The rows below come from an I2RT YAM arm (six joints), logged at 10 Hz.
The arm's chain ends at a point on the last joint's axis. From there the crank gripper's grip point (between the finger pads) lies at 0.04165 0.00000 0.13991 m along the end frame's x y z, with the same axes.
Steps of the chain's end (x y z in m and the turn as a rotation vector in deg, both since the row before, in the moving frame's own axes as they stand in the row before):
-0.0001, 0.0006, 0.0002, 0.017, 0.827, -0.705
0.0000, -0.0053, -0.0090, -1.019, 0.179, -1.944
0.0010, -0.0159, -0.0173, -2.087, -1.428, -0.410
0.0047, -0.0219, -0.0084, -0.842, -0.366, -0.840
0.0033, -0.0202, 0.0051, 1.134, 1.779, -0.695
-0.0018, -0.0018, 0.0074, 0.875, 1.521, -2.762
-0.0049, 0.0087, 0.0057, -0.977, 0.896, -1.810
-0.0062, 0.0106, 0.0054, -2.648, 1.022, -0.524
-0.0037, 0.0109, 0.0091, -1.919, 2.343, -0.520
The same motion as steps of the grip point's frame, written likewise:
0.0019, 0.0000, -0.0004, 0.017, 0.827, -0.705
0.0005, -0.0042, -0.0091, -1.019, 0.179, -1.944
-0.0025, -0.0111, -0.0164, -2.087, -1.428, -0.410
0.0038, -0.0204, -0.0081, -0.842, -0.366, -0.840
0.0076, -0.0235, 0.0037, 1.134, 1.779, -0.695
0.0018, -0.0060, 0.0062, 0.875, 1.521, -2.762
-0.0027, 0.0097, 0.0050, -0.977, 0.896, -1.810
-0.0037, 0.0167, 0.0045, -2.648, 1.022, -0.524
0.0020, 0.0152, 0.0072, -1.919, 2.343, -0.520

